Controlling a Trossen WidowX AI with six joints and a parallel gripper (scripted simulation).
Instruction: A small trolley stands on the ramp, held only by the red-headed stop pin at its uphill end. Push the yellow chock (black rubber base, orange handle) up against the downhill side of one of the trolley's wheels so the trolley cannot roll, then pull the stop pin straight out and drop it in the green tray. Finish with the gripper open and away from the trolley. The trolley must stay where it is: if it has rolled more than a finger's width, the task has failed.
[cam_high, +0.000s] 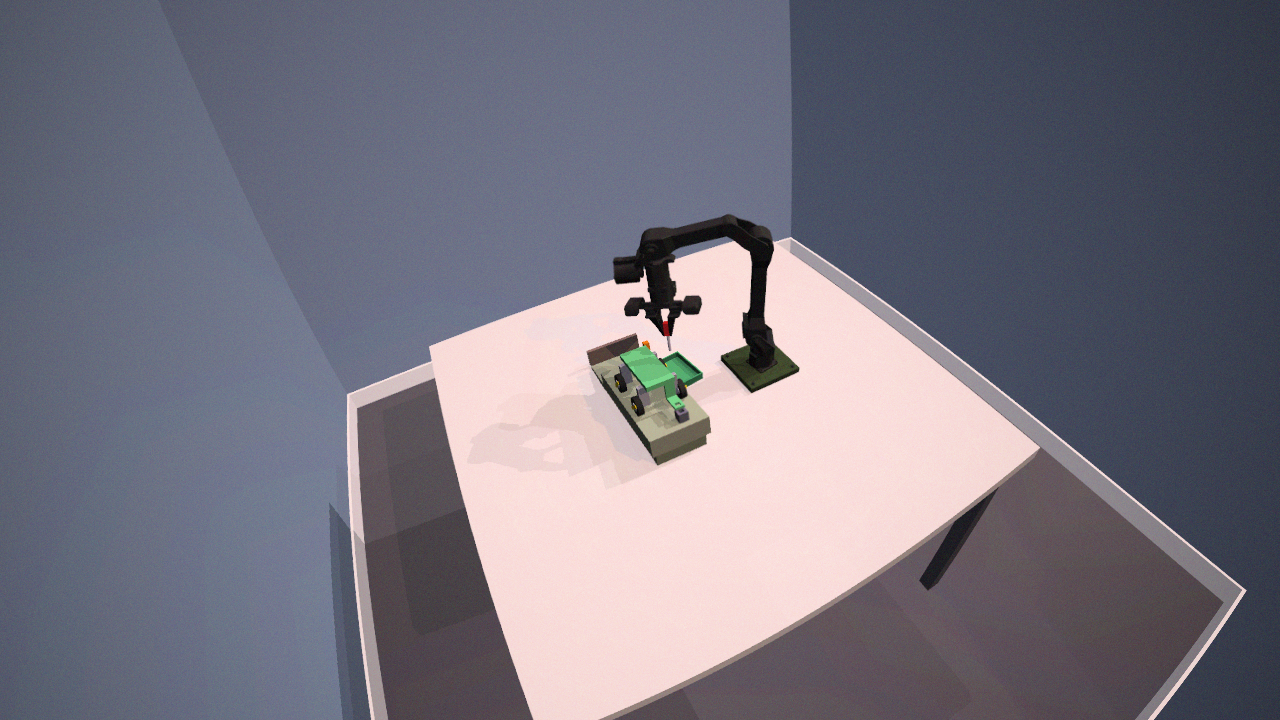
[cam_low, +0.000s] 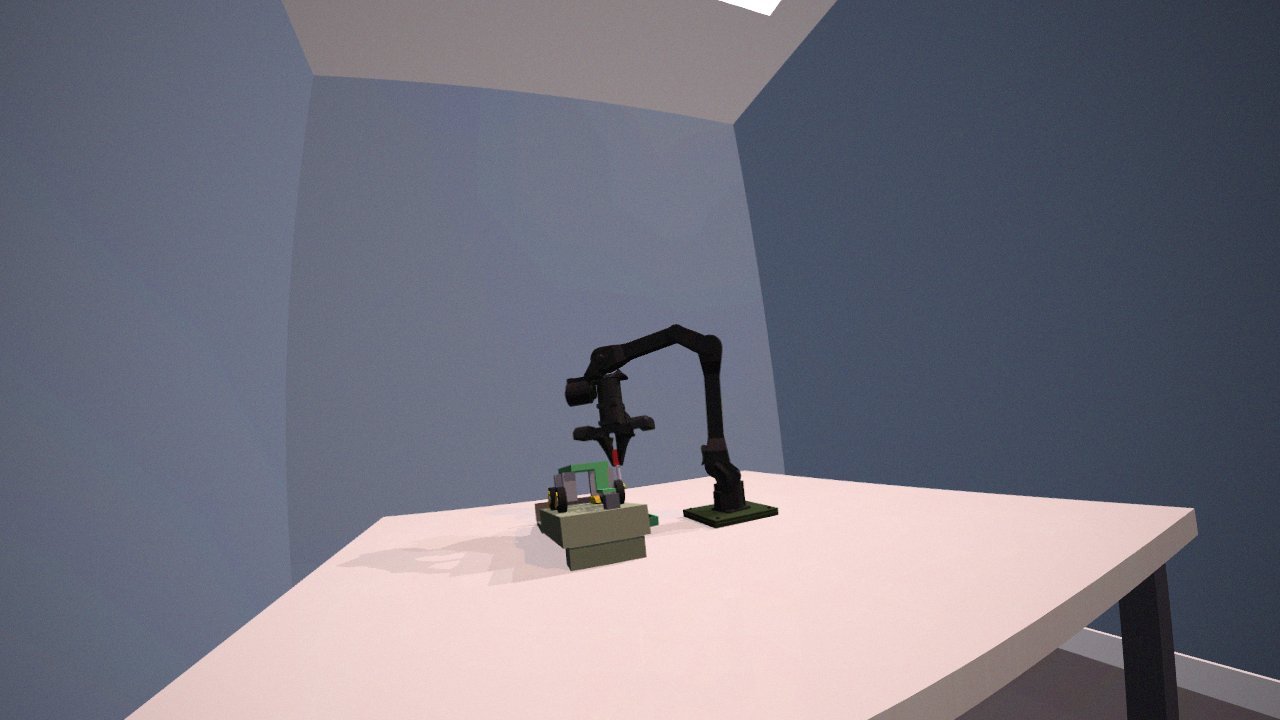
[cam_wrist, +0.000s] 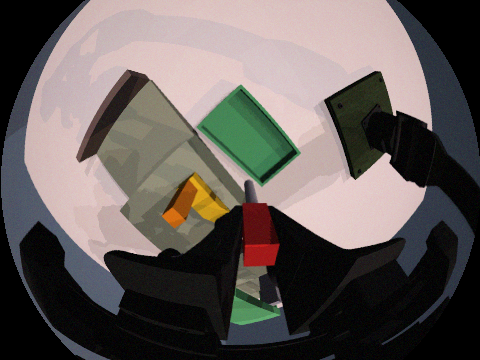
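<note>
The red-headed stop pin is right at my gripper tip. Round my gripper tip: green tray: 140 mm below, 20 mm behind; green trolley: 120 mm ahead, 90 mm to the left, 30 mm below; yellow chock: 60 mm below, 50 mm ahead.
</note>
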